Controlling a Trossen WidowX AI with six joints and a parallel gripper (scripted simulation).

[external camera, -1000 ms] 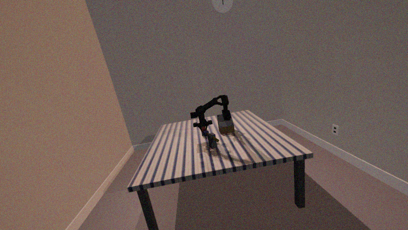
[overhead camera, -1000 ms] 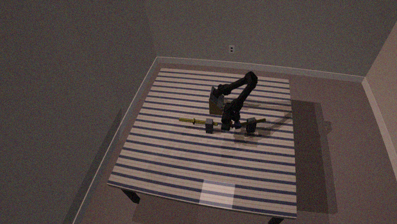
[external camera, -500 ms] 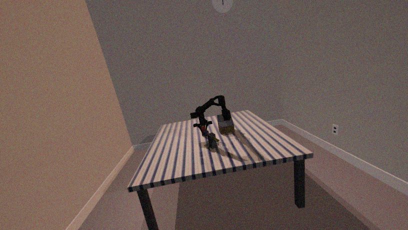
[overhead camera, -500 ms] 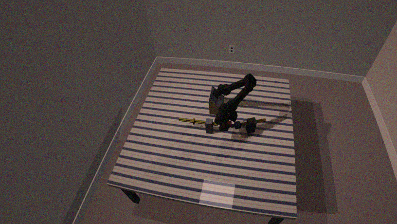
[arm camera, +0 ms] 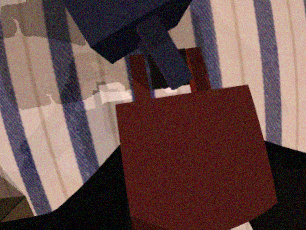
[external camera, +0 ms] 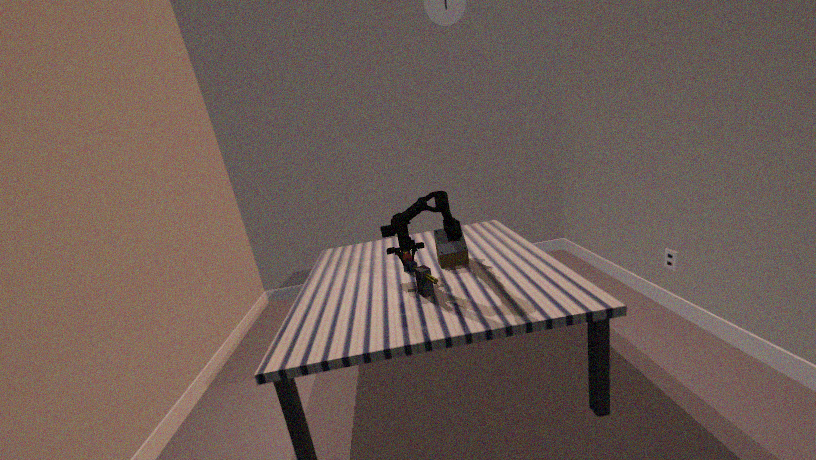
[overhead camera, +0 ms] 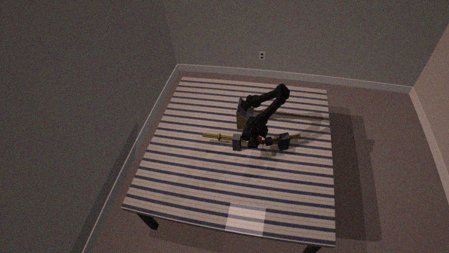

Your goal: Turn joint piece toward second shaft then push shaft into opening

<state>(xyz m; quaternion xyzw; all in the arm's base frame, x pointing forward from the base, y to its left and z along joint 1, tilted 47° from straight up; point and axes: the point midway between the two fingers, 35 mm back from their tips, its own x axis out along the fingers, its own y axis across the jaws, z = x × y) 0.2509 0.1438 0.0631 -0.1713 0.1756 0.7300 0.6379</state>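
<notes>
Right now the red square joint piece is 10 mm to the left of my gripper tip and 30 mm above it.
</notes>
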